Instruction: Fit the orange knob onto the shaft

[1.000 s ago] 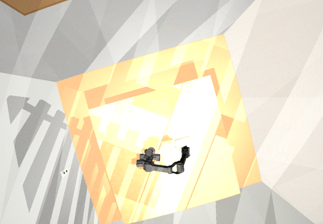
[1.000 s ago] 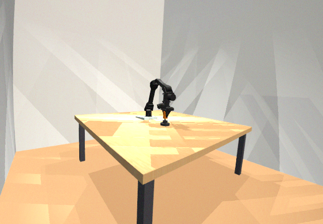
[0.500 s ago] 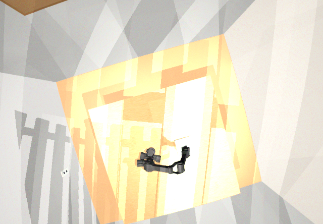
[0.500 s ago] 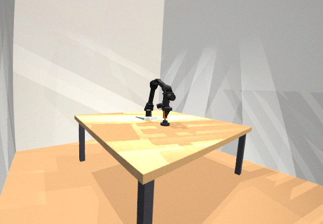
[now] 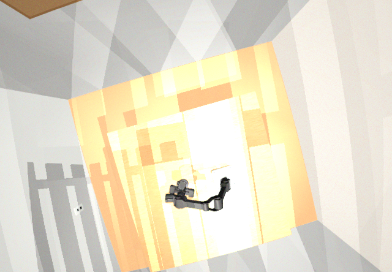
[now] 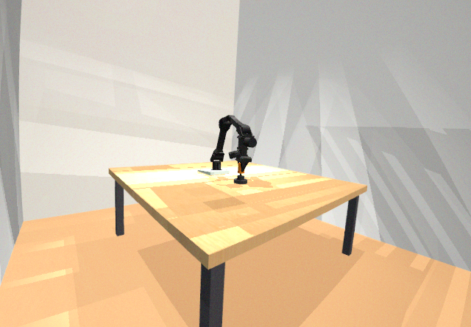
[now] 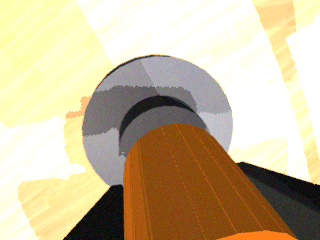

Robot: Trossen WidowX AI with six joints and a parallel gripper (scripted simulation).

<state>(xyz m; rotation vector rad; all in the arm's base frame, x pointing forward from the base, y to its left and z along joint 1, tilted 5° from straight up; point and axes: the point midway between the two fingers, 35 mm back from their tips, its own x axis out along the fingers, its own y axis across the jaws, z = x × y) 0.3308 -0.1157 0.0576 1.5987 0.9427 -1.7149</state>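
The orange knob lies 2 cm above my gripper tip. Also, from my gripper tip: pedestal 4 cm below.
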